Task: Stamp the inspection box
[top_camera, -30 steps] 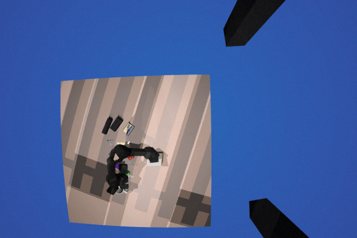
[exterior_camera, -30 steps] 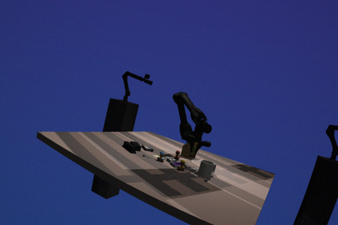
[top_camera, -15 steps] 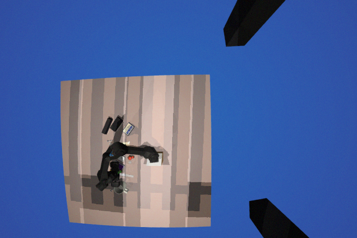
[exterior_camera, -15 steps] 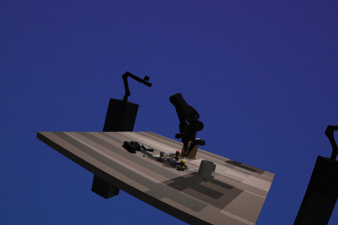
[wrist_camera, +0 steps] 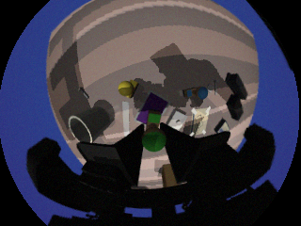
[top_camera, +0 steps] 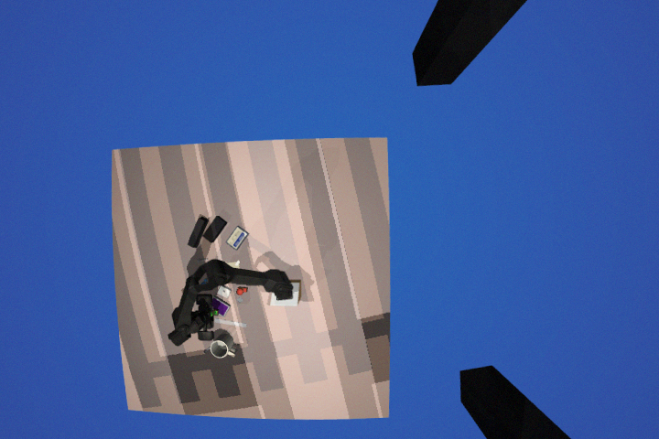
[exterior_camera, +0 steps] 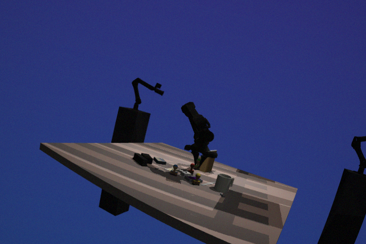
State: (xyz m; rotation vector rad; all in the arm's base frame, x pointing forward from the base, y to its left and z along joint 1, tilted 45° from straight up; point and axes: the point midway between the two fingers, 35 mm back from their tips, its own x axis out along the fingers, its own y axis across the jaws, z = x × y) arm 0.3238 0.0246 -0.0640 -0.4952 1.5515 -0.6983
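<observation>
Now: gripper tip 8 cm above the purple ink pad. The rest, counted from my gripper tip: green-knobbed stamp right at my gripper tip; yellow-knobbed stamp 6 cm ahead, 4 cm to the left, 7 cm below; blue-knobbed stamp 4 cm ahead, 11 cm to the right, 7 cm below.
</observation>
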